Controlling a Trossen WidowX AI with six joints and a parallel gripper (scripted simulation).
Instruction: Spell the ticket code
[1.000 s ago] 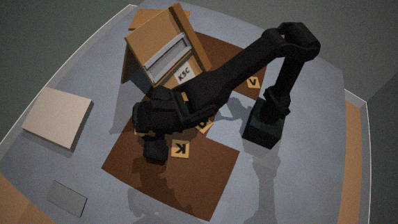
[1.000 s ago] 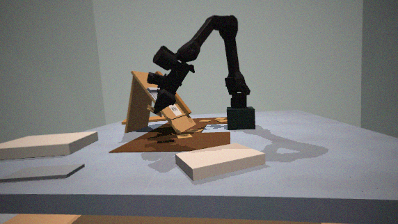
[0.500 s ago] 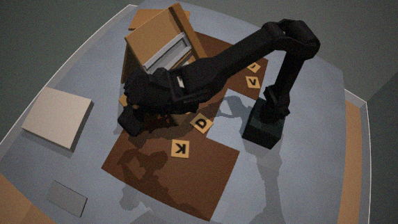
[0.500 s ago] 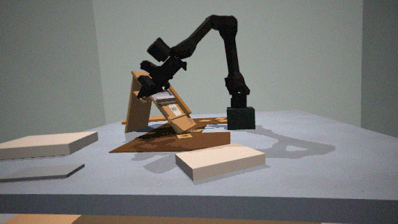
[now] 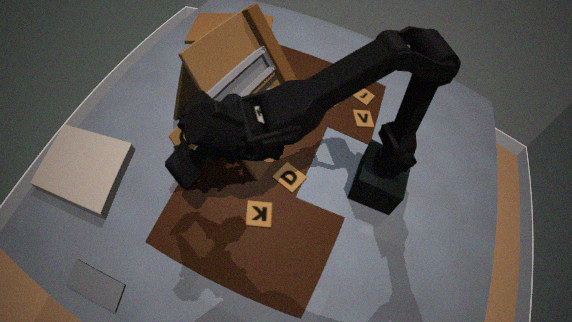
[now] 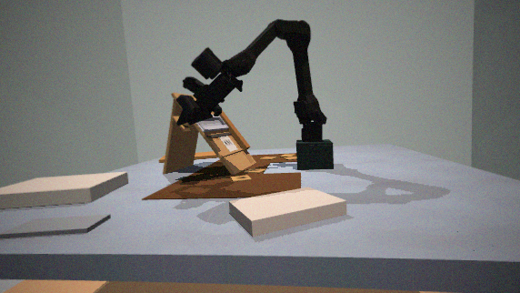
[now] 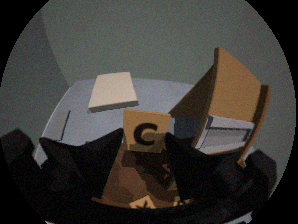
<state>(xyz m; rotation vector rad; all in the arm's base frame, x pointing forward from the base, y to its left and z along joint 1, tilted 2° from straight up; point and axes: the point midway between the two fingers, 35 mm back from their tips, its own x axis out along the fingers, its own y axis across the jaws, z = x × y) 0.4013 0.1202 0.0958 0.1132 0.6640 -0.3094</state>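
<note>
Now: gripper tip 19 cm to the left of the white ticket, 12 cm past it and 8 cm above it. From my gripper tip the other things lie so: thin grey plate: 34 cm to the left, 17 cm below, 16 cm ahead; then brown mat: 22 cm behind, 18 cm below, 15 cm to the right; then beige block: 34 cm ahead, 16 cm below, 7 cm to the left.
</note>
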